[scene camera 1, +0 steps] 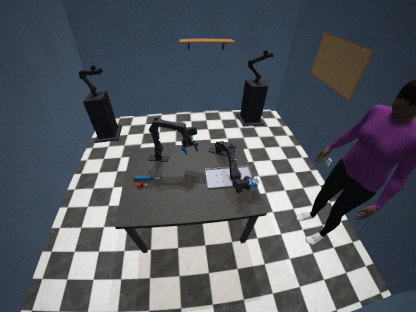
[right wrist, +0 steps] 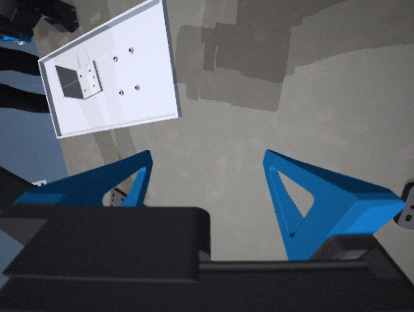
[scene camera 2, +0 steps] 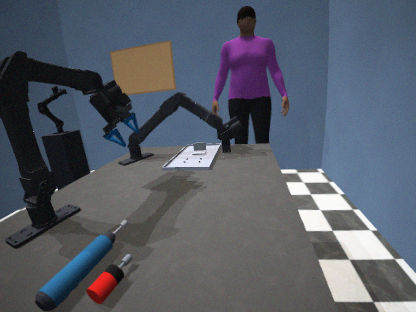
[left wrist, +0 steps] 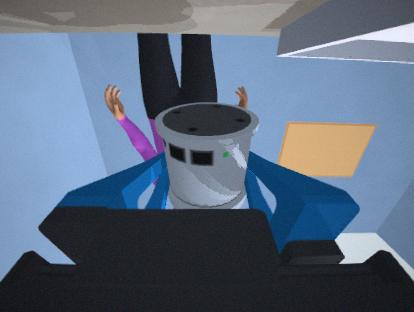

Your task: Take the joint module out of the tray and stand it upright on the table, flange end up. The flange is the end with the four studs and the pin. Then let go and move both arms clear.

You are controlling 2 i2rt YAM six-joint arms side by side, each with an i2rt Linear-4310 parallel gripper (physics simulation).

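Places are measured from the left arm's base along level axes (x ahead, y left, z up), in centimetres.
Where they show: left gripper, between the fingertips: (scene camera 1: 256,182) (left wrist: 207,156); right gripper, between the fingertips: (scene camera 1: 192,153) (right wrist: 207,156) (scene camera 2: 132,139); left arm's base, origin of its link: (scene camera 1: 218,152) (scene camera 2: 136,159); right arm's base, origin of its link: (scene camera 1: 158,158) (scene camera 2: 46,224).
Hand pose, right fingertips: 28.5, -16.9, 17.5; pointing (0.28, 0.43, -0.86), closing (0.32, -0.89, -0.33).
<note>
Things, the pixels of their top centre, and the offset from my right fingertips, as dx, dy, dz. "spot": a spot on its surface instead.
- grey joint module, centre of its top: (left wrist: 206,205) (scene camera 1: 255,180) +5.8, +59.5, -4.5
- tray, centre of its top: (right wrist: 95,83) (scene camera 2: 196,153) (scene camera 1: 229,176) +0.0, +36.1, -15.9
- blue screwdriver, a spot on its surface: (scene camera 2: 77,270) (scene camera 1: 140,178) spot: +33.5, -36.2, -14.2
- red-handled tool, centre of its top: (scene camera 2: 111,268) (scene camera 1: 141,184) +38.3, -31.7, -14.0
The grey joint module (scene camera 1: 255,180) (left wrist: 207,172) is held in my left gripper (scene camera 1: 252,184) (left wrist: 207,156), which is shut on its sides beyond the tray's right end in scene camera 1. In the left wrist view its dark end face with four holes points toward the table side; the opposite end is hidden behind the gripper body. The module is above the table, clear of the tray (scene camera 1: 211,184) (scene camera 2: 173,162) (left wrist: 320,37) (right wrist: 155,102). In scene camera 2 the left fingertips are hidden. My right gripper (scene camera 1: 190,149) (scene camera 2: 123,131) (right wrist: 207,156) is open and empty, high above the table.
A grey angled bracket (scene camera 2: 200,146) (right wrist: 70,82) and small round fittings are in the tray. A blue screwdriver (scene camera 1: 143,178) (scene camera 2: 77,270) and a red-handled tool (scene camera 1: 139,185) (scene camera 2: 105,285) lie at the table's left in scene camera 1. A person (scene camera 1: 380,130) (scene camera 2: 248,70) stands beyond the table.
</note>
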